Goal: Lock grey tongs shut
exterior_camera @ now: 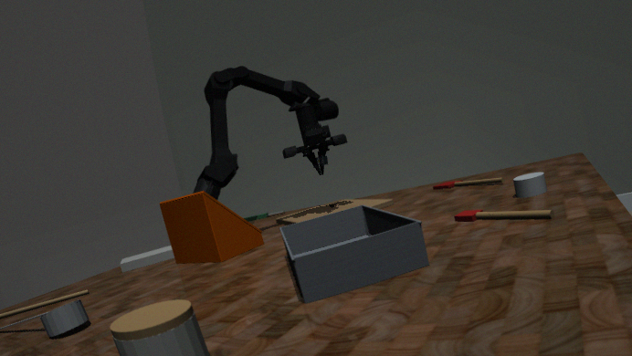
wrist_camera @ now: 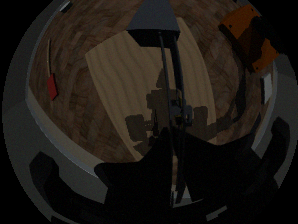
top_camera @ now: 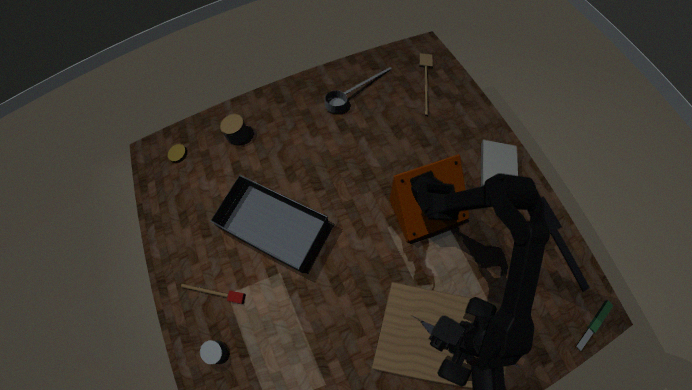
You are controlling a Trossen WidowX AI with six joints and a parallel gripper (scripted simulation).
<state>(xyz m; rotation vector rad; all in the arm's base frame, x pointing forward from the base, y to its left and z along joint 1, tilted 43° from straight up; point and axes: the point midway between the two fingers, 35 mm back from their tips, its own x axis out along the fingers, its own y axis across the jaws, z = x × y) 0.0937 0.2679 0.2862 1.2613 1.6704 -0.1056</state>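
Right now the wooden board is 11 cm below my gripper tip. The rest, counted from my gripper tip: white block (40 cm behind, 39 cm to the right, 11 cm below); then green-handled knife (42 cm behind, 18 cm to the left, 11 cm below); then black spatula (46 cm behind, 11 cm to the right, 12 cm below).
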